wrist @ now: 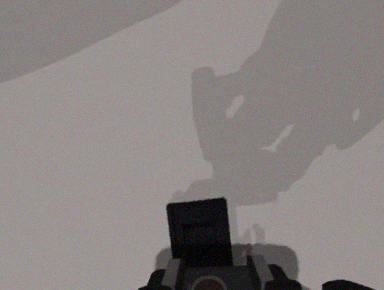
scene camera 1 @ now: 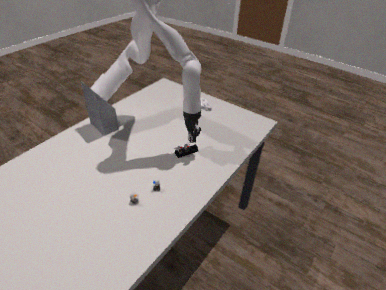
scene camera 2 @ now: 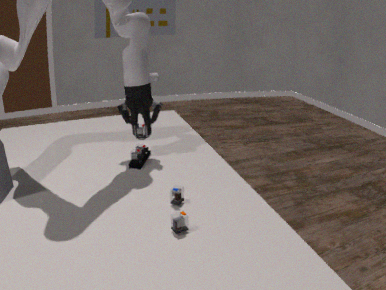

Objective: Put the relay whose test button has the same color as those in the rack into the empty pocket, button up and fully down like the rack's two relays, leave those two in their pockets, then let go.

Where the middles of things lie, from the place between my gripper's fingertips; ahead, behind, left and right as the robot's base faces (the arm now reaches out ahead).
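Scene:
My gripper: 10 mm past the black rack (wrist: 199, 231), 20 mm to the left of it, 60 mm above it.

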